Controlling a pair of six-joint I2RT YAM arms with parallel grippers.
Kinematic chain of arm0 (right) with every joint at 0, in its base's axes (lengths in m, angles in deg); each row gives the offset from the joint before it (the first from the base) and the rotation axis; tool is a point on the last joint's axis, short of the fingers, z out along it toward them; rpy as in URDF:
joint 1: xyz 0 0 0.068 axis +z
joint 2: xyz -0.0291 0.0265 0.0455 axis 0.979 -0.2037 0
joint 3: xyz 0.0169 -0.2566 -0.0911 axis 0.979 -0.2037 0
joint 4: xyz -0.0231 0.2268 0.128 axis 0.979 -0.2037 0
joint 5: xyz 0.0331 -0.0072 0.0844 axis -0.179 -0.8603 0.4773
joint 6: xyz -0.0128 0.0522 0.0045 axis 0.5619 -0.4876 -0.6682
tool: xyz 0 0 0 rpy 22.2 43.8 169.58
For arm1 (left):
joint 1: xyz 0 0 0.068 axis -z
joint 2: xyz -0.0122 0.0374 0.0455 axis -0.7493 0.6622 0
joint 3: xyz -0.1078 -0.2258 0.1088 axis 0.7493 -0.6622 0
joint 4: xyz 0.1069 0.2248 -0.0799 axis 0.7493 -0.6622 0
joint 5: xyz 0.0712 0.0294 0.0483 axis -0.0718 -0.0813 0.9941
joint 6: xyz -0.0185 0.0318 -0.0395 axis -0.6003 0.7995 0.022
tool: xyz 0 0 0 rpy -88 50.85 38.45
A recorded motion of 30 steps. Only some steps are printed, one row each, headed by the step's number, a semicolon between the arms.
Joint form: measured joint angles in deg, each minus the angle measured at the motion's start. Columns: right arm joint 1, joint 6, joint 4, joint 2, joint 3, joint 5; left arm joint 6, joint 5, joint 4, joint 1, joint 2, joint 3.
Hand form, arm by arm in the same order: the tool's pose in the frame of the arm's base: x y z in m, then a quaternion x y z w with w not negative. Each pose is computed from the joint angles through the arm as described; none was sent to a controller.
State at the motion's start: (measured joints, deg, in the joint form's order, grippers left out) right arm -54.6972 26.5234 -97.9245 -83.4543 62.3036 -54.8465; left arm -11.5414 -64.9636 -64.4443 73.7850 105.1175 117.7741
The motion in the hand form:
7: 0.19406 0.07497 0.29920 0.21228 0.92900 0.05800 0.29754; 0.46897 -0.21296 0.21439 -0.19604 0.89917 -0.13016 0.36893
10: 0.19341 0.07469 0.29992 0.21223 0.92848 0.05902 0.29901; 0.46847 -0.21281 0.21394 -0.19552 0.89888 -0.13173 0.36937
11: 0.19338 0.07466 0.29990 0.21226 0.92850 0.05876 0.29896; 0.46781 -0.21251 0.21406 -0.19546 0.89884 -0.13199 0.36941
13: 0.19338 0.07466 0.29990 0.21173 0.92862 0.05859 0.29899; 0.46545 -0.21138 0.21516 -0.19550 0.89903 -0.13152 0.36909
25: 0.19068 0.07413 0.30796 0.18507 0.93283 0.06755 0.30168; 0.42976 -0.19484 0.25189 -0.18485 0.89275 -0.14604 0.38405
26: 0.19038 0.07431 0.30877 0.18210 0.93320 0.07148 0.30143; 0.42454 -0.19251 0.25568 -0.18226 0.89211 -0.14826 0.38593
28: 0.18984 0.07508 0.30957 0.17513 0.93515 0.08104 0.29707; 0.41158 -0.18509 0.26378 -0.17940 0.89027 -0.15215 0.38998
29: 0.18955 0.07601 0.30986 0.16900 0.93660 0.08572 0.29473; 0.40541 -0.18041 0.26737 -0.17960 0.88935 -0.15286 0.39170
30: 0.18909 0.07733 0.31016 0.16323 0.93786 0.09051 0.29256; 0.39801 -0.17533 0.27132 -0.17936 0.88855 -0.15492 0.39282
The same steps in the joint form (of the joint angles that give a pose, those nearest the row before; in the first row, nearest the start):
7: 0.00 0.00 0.00 0.17 0.00 0.00; 0.00 -0.35 0.15 0.07 0.00 0.00
10: 0.00 0.02 0.00 0.39 0.00 0.00; 0.02 -0.48 0.57 0.07 -0.17 -0.44
11: 0.00 0.02 -0.02 0.39 0.00 -0.02; 0.02 -0.50 0.70 0.07 -0.37 -0.74
13: 0.00 0.09 -0.02 0.39 0.00 -0.02; 0.02 -0.48 0.81 0.07 -1.05 -1.60
25: -0.11 3.10 -0.83 1.14 1.25 1.59; 1.18 -1.29 2.30 0.04 -12.28 -11.65
26: -0.11 3.34 -0.79 1.25 1.33 2.08; 1.44 -1.49 2.62 0.04 -13.79 -13.11
28: -0.09 3.78 -0.83 1.33 1.46 3.45; 1.86 -1.84 3.34 -0.13 -17.55 -16.85
29: 0.06 4.17 -0.83 1.33 1.53 4.15; 2.01 -1.94 3.56 -0.35 -19.39 -18.64
30: 0.35 4.41 -0.83 1.33 1.60 4.76; 2.14 -2.23 3.76 -0.57 -21.51 -20.68

